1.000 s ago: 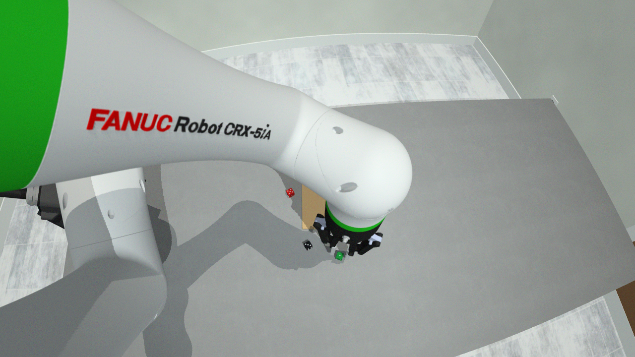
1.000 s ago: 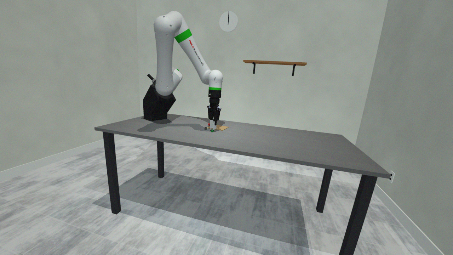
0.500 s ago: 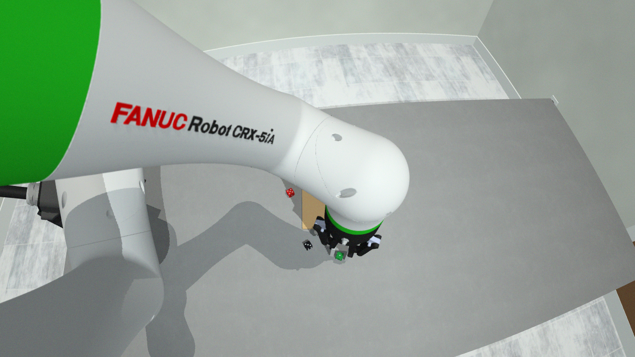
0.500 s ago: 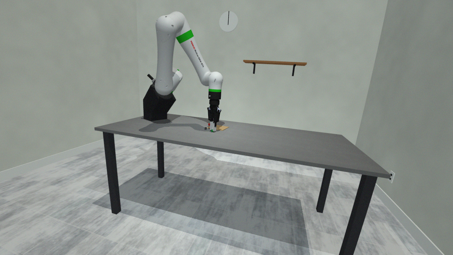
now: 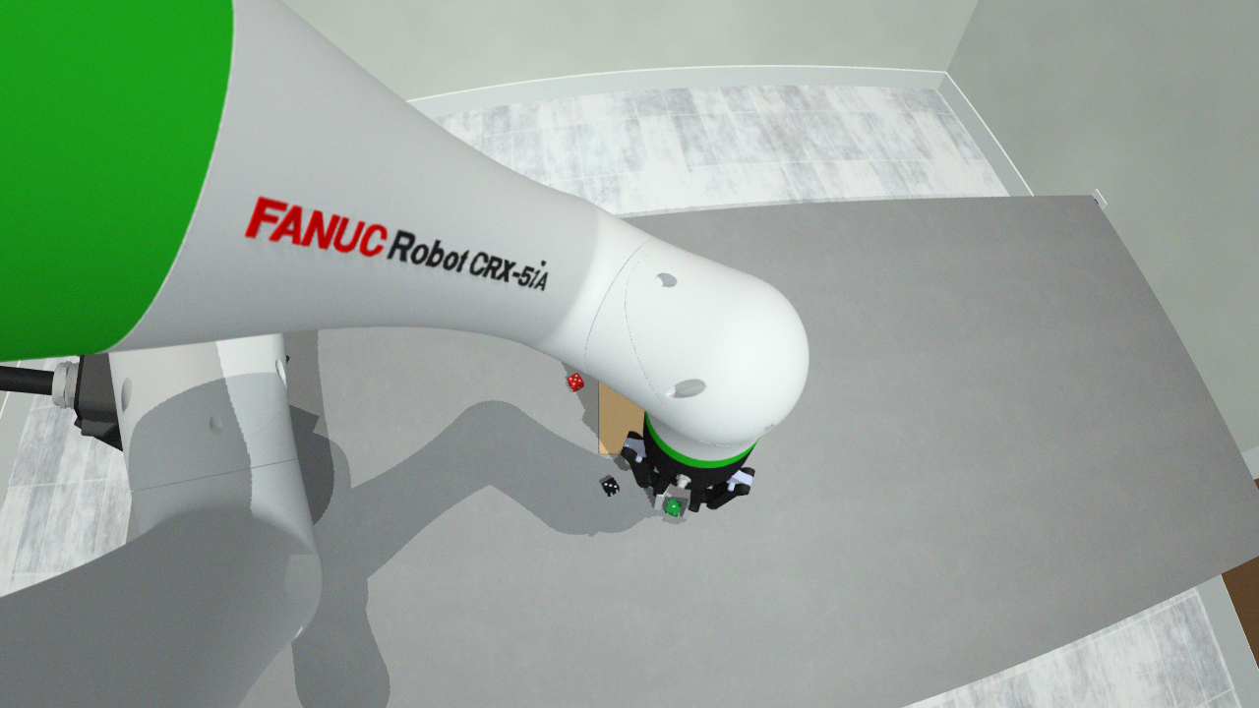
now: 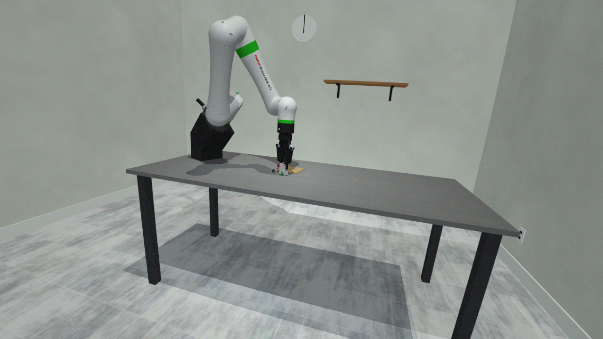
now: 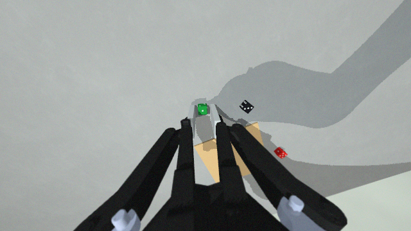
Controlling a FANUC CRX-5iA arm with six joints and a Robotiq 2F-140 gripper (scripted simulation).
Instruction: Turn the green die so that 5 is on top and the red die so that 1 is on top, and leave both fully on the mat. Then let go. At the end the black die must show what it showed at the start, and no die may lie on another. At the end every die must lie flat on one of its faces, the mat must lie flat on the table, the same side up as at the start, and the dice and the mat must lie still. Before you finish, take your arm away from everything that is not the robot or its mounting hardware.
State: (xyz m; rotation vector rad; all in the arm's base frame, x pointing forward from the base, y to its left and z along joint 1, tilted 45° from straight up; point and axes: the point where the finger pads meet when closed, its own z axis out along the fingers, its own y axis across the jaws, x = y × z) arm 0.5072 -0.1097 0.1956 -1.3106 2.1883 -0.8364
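The green die lies 3 cm below my hand. From my hand the other things lie so: red die: 19 cm to the left, 7 cm behind, 3 cm below; then tan mat: 14 cm to the left, 3 cm below, 2 cm ahead; then black die: 7 cm behind, 4 cm to the left, 3 cm below.
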